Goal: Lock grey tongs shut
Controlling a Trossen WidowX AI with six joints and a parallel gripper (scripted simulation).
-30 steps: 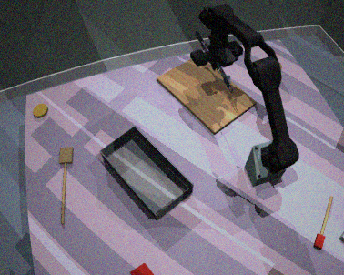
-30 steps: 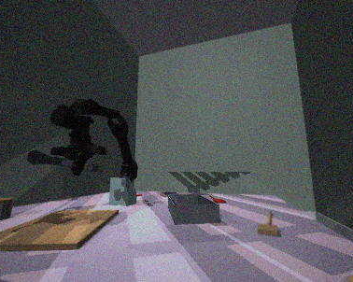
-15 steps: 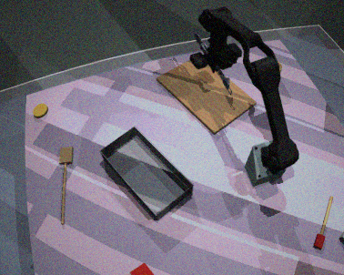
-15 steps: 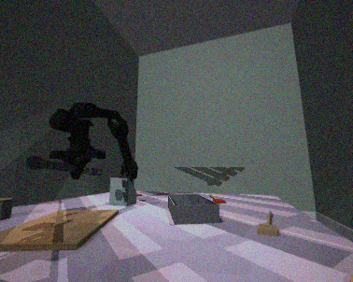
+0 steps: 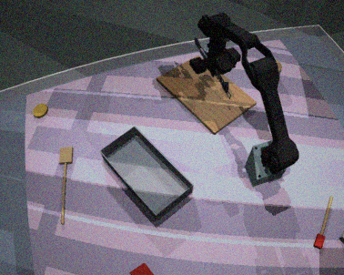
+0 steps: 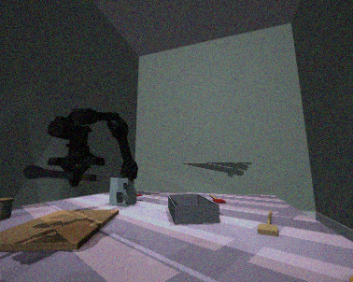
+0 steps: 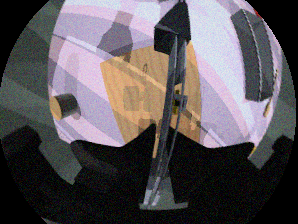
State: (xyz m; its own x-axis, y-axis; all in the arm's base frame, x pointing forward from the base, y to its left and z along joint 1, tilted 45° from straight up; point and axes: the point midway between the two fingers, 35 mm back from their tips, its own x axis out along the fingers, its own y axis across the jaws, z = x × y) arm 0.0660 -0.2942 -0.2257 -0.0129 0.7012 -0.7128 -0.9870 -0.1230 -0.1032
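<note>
Right now my gripper tip is 1 cm short of the wooden board, 3 cm to the left of it and 11 cm above it. The rest, counted from my gripper tip: round pot: 31 cm behind, 5 cm to the right, 9 cm below; then red-headed tool: 19 cm behind, 65 cm to the left, 11 cm below; then roasting tin: 33 cm ahead, 27 cm to the left, 9 cm below.
</note>
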